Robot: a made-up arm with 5 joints.
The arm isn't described. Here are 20 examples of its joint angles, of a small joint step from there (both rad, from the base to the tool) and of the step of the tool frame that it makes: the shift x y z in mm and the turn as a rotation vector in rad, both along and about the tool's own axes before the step.
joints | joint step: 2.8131 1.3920 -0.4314 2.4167 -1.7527 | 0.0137 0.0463 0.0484 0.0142 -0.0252
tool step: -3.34 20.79 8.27 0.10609 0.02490 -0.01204
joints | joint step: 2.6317 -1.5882 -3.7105 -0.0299 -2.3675 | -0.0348 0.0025 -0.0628 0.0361 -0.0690
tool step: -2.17 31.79 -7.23 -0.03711 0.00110 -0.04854
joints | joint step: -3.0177 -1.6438 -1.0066 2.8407 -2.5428 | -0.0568 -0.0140 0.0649 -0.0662 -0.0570
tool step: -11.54 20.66 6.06 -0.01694 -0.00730 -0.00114
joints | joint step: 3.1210 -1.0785 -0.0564 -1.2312 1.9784 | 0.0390 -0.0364 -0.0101 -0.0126 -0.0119
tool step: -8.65 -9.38 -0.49 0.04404 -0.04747 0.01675
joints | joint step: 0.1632 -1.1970 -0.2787 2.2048 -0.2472 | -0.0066 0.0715 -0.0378 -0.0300 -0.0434
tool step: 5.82 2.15 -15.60 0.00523 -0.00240 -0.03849
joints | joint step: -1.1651 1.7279 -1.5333 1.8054 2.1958 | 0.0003 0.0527 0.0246 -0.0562 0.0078
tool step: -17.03 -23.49 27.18 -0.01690 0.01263 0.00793
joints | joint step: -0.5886 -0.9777 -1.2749 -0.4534 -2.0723 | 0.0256 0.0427 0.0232 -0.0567 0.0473
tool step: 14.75 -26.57 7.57 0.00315 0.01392 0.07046
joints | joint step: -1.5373 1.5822 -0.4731 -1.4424 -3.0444 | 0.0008 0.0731 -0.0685 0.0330 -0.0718
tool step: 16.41 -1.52 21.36 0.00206 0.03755 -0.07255
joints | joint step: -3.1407 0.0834 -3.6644 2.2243 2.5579 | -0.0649 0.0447 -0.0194 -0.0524 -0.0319
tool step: -8.53 -1.39 20.54 0.06779 0.01353 -0.01896
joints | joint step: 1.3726 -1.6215 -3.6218 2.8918 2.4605 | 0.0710 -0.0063 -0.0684 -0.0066 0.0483
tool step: 47.38 -16.42 -4.42 0.01132 -0.09393 0.10026
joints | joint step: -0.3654 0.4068 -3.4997 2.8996 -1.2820 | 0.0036 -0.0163 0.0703 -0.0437 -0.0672
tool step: 5.30 15.32 -2.50 0.01014 -0.00195 -0.07074
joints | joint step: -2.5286 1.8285 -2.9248 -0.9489 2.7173 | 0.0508 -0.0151 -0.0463 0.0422 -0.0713
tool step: -36.09 24.06 17.56 -0.03177 -0.03716 -0.04765
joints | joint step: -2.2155 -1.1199 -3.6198 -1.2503 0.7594 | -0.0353 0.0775 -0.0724 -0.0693 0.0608
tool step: -5.14 -24.47 -29.80 0.05202 0.03873 0.09489
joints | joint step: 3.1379 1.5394 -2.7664 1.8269 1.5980 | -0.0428 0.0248 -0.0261 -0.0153 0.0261
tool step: 31.11 -4.66 6.91 0.01562 -0.02452 0.06162
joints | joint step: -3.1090 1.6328 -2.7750 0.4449 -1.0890 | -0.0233 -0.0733 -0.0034 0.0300 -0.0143
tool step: 4.40 48.61 -37.21 -0.04856 0.00767 0.00321
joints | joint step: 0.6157 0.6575 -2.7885 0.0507 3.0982 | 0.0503 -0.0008 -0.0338 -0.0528 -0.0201
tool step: -19.70 26.60 -8.88 -0.03808 -0.08954 0.00635
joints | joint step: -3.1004 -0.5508 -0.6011 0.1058 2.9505 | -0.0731 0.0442 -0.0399 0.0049 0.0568
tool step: -4.08 -26.54 10.04 0.06079 0.01930 0.09369
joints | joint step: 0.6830 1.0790 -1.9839 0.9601 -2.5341 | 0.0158 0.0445 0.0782 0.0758 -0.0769
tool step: 29.60 -7.29 65.36 0.10904 0.16596 -0.09229
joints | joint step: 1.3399 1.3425 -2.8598 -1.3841 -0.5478 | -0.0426 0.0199 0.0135 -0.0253 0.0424
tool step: -21.15 21.86 -18.31 -0.00484 -0.01218 0.00106
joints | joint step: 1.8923 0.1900 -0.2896 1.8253 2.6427 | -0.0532 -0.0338 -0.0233 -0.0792 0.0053
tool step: 9.59 -6.73 -14.62 0.01824 -0.14508 0.00068
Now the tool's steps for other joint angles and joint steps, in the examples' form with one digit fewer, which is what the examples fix.
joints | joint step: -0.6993 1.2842 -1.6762 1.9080 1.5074 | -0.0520 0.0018 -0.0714 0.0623 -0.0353
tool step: 26.6 15.8 -21.9 0.0115 -0.0512 -0.0323
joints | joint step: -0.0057 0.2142 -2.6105 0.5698 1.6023 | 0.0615 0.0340 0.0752 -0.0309 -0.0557
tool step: -24.7 44.0 40.3 -0.0785 -0.0598 -0.0424
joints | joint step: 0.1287 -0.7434 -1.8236 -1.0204 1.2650 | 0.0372 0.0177 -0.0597 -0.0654 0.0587
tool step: 8.2 -9.6 6.5 0.0985 0.0465 0.0913
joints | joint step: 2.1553 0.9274 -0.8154 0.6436 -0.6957 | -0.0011 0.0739 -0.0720 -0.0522 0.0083
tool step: 19.8 17.0 7.9 -0.0315 0.0392 0.0091
